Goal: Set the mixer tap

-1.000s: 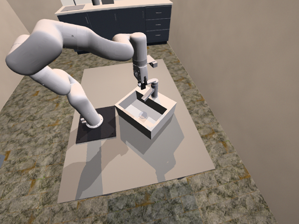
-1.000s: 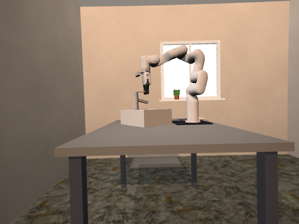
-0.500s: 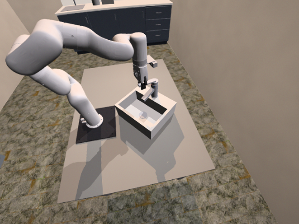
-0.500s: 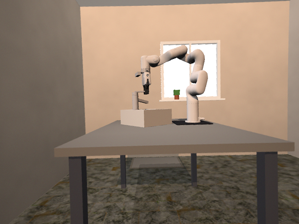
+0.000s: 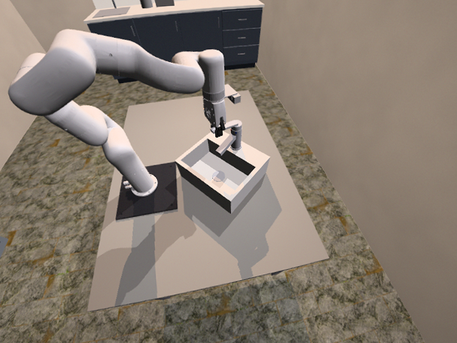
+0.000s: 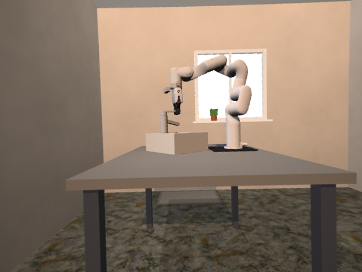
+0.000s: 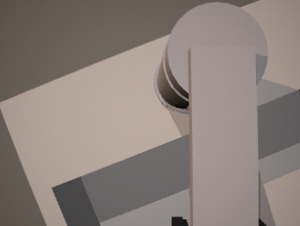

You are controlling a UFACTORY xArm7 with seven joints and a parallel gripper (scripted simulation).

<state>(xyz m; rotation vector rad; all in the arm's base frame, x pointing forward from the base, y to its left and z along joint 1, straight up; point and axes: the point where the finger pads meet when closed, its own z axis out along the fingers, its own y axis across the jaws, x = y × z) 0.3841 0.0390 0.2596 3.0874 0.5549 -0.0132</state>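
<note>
Now: the lever 30 mm ahead of my hand and 10 mm to the left of it. From my hand the other things lie so: mixer tap: 60 mm ahead, 40 mm below, 20 mm to the left; then sink: 230 mm below, 50 mm to the right.
</note>
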